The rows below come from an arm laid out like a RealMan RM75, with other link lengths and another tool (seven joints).
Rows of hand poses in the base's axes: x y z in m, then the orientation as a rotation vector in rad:
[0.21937, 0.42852, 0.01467, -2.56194, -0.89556, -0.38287]
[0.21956, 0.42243, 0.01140, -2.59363, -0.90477, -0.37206]
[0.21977, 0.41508, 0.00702, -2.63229, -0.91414, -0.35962]
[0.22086, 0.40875, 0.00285, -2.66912, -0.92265, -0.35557]
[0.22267, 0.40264, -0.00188, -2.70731, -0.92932, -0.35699]
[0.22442, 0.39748, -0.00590, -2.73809, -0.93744, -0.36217]
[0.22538, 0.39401, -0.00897, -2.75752, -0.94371, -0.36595]
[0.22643, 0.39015, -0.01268, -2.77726, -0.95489, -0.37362]
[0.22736, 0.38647, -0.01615, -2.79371, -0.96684, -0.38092]
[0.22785, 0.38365, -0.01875, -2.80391, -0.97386, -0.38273]
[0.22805, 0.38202, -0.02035, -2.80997, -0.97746, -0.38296]
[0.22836, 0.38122, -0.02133, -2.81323, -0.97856, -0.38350]
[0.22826, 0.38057, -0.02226, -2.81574, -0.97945, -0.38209]
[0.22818, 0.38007, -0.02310, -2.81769, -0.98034, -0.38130]
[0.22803, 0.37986, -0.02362, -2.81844, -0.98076, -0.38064]
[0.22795, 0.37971, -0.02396, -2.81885, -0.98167, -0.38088]
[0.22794, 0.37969, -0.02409, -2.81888, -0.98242, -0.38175]
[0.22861, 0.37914, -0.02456, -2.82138, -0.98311, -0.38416]
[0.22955, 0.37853, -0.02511, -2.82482, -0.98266, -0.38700]
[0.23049, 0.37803, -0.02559, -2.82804, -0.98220, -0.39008]
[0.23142, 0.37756, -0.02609, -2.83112, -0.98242, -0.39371]
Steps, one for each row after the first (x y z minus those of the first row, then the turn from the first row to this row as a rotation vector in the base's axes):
[0.00019, -0.00609, -0.00327, -0.03284, 0.00005, -0.00343]
[0.00040, -0.01344, -0.00765, -0.07216, -0.00021, -0.00888]
[0.00149, -0.01977, -0.01182, -0.10851, -0.00588, -0.01554]
[0.00330, -0.02588, -0.01655, -0.14474, -0.01514, -0.02453]
[0.00505, -0.03104, -0.02057, -0.17442, -0.02596, -0.03073]
[0.00601, -0.03451, -0.02364, -0.19351, -0.03338, -0.03403]
[0.00706, -0.03837, -0.02735, -0.21415, -0.04453, -0.03517]
[0.00799, -0.04205, -0.03082, -0.23220, -0.05497, -0.03476]
[0.00848, -0.04487, -0.03342, -0.24357, -0.05957, -0.03434]
[0.00868, -0.04650, -0.03502, -0.25022, -0.06163, -0.03430]
[0.00899, -0.04730, -0.03600, -0.25345, -0.06282, -0.03482]
[0.00889, -0.04795, -0.03693, -0.25615, -0.06256, -0.03493]
[0.00881, -0.04845, -0.03777, -0.25829, -0.06260, -0.03494]
[0.00866, -0.04866, -0.03829, -0.25918, -0.06241, -0.03485]
[0.00858, -0.04881, -0.03863, -0.25984, -0.06285, -0.03450]
[0.00857, -0.04883, -0.03876, -0.26004, -0.06358, -0.03421]
[0.00924, -0.04938, -0.03923, -0.26224, -0.06575, -0.03500]
[0.01018, -0.04999, -0.03978, -0.26483, -0.06810, -0.03680]
[0.01112, -0.05049, -0.04026, -0.26720, -0.07056, -0.03856]
[0.01205, -0.05096, -0.04076, -0.26963, -0.07351, -0.03998]

